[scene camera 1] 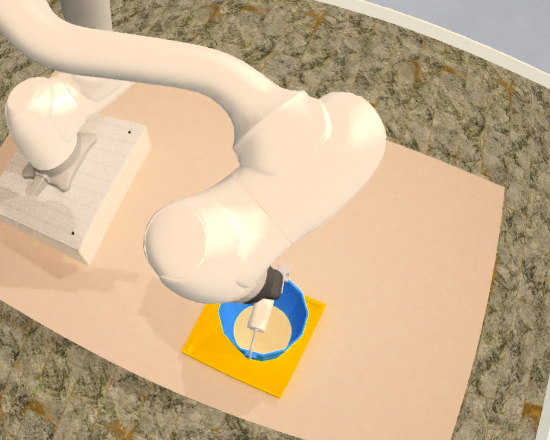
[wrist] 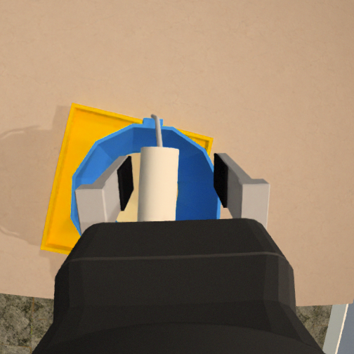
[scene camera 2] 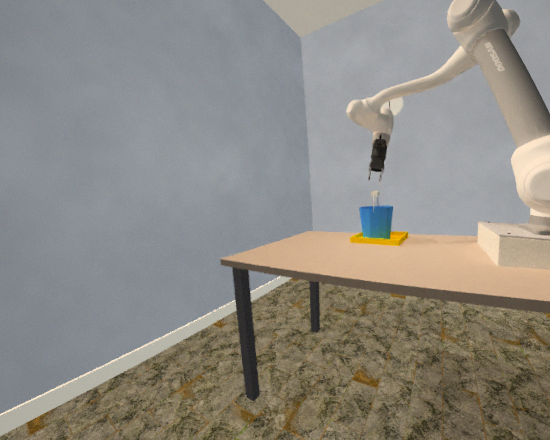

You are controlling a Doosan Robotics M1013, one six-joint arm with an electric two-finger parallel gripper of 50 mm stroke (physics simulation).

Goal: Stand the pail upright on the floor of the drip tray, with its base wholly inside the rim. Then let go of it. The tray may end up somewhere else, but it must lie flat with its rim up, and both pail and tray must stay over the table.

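The blue pail stands upright on the yellow drip tray. In scene camera 2 its base is within the tray's outline; its contact with the tray floor is partly hidden. The tray lies flat, rim up, on the table. The pail's wire handle is raised, with its cream grip above the pail. My gripper is open and empty, above the grip and apart from it. In the wrist view the grip shows between the finger outlines.
The table extends around the tray. One table edge runs near the tray in scene camera 1. The robot's pale base block stands on the table. The arm hides part of the tray's far side in scene camera 1.
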